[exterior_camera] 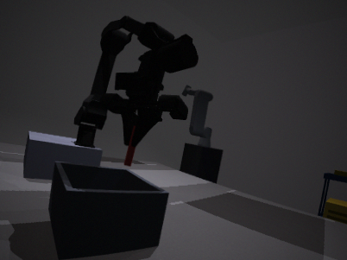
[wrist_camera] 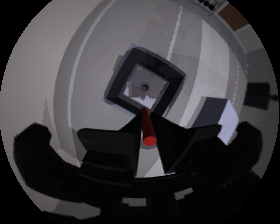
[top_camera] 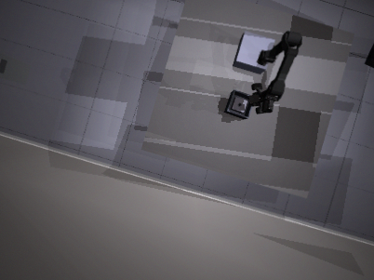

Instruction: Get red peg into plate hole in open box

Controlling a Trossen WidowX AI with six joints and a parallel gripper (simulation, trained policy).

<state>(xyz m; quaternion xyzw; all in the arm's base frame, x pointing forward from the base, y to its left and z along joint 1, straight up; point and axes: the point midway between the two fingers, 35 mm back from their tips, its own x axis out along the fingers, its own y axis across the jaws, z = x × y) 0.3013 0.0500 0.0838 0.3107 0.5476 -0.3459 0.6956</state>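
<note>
My gripper tip is 10 mm to the right of the red peg. Also, from my gripper tip: plate 30 mm ahead, 40 mm to the right, 110 mm below; then dark box 30 mm ahead, 40 mm to the right, 130 mm below.
</note>
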